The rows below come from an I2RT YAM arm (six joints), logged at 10 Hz.
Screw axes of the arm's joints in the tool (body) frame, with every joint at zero. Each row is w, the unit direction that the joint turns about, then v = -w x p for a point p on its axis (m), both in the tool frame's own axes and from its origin. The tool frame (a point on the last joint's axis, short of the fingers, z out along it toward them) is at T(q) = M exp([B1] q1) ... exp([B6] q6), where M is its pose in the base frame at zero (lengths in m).
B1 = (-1, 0, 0, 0, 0.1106, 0)
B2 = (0, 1, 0, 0.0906, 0, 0.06)
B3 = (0, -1, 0, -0.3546, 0, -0.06)
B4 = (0, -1, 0, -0.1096, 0, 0)
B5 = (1, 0, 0, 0, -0.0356, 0)
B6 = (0, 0, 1, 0, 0, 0)
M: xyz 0.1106 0 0.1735 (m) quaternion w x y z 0.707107 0 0.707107 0
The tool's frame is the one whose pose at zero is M.
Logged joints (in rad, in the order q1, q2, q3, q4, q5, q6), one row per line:
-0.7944, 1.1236, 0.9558, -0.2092, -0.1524, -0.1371
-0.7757, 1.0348, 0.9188, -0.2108, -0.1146, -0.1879
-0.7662, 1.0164, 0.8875, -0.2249, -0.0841, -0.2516
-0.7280, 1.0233, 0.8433, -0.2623, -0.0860, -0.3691
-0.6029, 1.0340, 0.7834, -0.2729, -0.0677, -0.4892
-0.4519, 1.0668, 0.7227, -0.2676, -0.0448, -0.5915
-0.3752, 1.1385, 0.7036, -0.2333, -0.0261, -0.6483
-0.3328, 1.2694, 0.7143, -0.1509, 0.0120, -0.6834
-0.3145, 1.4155, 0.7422, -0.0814, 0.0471, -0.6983
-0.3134, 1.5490, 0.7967, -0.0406, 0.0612, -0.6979
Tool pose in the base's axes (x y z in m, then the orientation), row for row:
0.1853, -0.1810, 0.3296, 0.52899, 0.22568, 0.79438, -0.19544
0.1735, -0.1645, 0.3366, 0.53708, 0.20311, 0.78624, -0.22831
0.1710, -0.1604, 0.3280, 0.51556, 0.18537, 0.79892, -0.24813
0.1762, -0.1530, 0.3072, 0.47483, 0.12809, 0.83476, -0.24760
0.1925, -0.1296, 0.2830, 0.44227, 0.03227, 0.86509, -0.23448
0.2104, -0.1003, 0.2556, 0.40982, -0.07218, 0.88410, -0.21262
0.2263, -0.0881, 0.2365, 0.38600, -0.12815, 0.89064, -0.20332
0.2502, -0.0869, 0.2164, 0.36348, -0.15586, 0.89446, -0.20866
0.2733, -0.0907, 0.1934, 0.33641, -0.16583, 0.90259, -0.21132
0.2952, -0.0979, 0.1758, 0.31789, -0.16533, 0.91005, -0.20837
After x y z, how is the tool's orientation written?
As a quaternion, w x y z.
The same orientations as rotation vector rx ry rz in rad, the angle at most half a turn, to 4 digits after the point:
0.5390, 1.8972, -0.4668
0.4834, 1.8713, -0.5434
0.4453, 1.9191, -0.5960
0.3132, 2.0412, -0.6055
0.0801, 2.1464, -0.5818
-0.1818, 2.2264, -0.5354
-0.3263, 2.2679, -0.5177
-0.4011, 2.3020, -0.5370
-0.4324, 2.3534, -0.5510
-0.4350, 2.3944, -0.5482

